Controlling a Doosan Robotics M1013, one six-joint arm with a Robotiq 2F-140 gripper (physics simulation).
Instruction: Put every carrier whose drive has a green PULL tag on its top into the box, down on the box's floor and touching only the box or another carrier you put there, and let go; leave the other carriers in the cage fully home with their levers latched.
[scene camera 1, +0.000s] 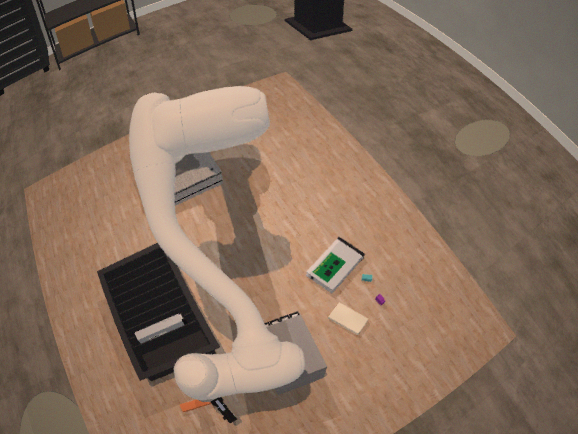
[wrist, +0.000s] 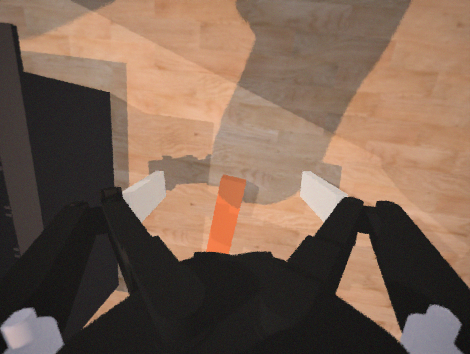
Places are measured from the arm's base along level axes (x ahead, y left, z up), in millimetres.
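Where they show: gripper, fingertip midpoint: (wrist: 233, 183).
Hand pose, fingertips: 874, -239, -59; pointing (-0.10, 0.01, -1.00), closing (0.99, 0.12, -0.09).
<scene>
After its pixels a point has its place, as x, y, z.
The black slotted box (scene camera 1: 122, 322) @[551, -398, 16] (wrist: 20, 150) @[752, -210, 26] stands at the left; a pale carrier (scene camera 1: 160, 328) @[636, -284, 44] lies inside it. The grey cage (scene camera 1: 307, 345) @[878, 65, 52] stands at the lower centre with black levers along its far edge, partly hidden by the arm; lever states and carrier tops cannot be made out. My gripper (wrist: 233, 183) @[874, -239, -59] is open and empty, its pale fingertips wide apart above the table beside the box. In the scene view, the arm's wrist hides most of it. A green PULL tag cannot be made out in either view.
An orange bar (scene camera 1: 194, 405) @[872, -310, -51] (wrist: 226, 215) @[872, -271, -51] lies on the table below my open fingers. A white drive unit with a green board (scene camera 1: 336, 265) @[657, 305, -39], a cream block (scene camera 1: 348, 319) @[835, 239, -51], a teal piece (scene camera 1: 367, 278) @[744, 369, -52] and a purple piece (scene camera 1: 380, 299) @[834, 360, -44] lie to the right. A grey unit (scene camera 1: 200, 175) @[132, 72, 2] stands under the arm.
</scene>
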